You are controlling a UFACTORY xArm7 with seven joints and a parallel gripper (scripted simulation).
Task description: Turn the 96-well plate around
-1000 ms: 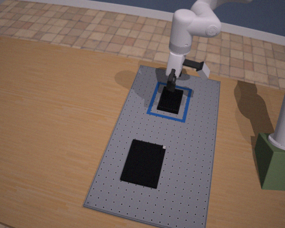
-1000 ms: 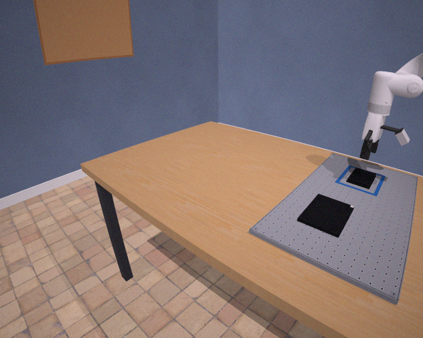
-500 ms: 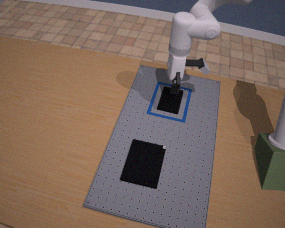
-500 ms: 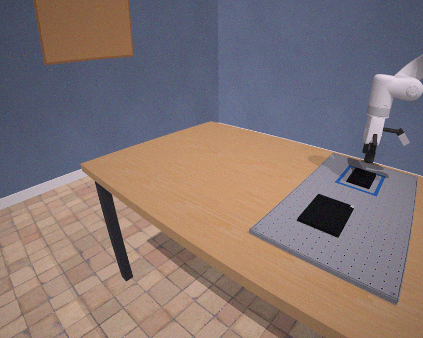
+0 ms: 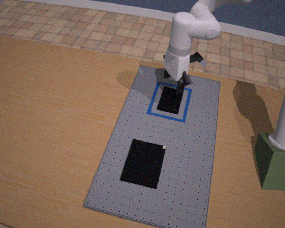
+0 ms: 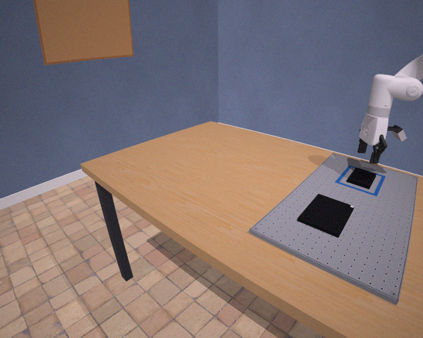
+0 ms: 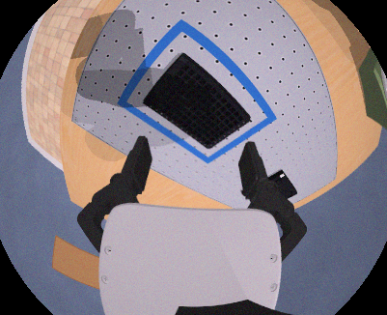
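The black 96-well plate is 90 mm below my hand. From my hand the other things lie so: black plate nest N1: 10 mm ahead, 320 mm to the left, 90 mm below; small white A1 mark: 40 mm behind, 240 mm to the left, 90 mm below.
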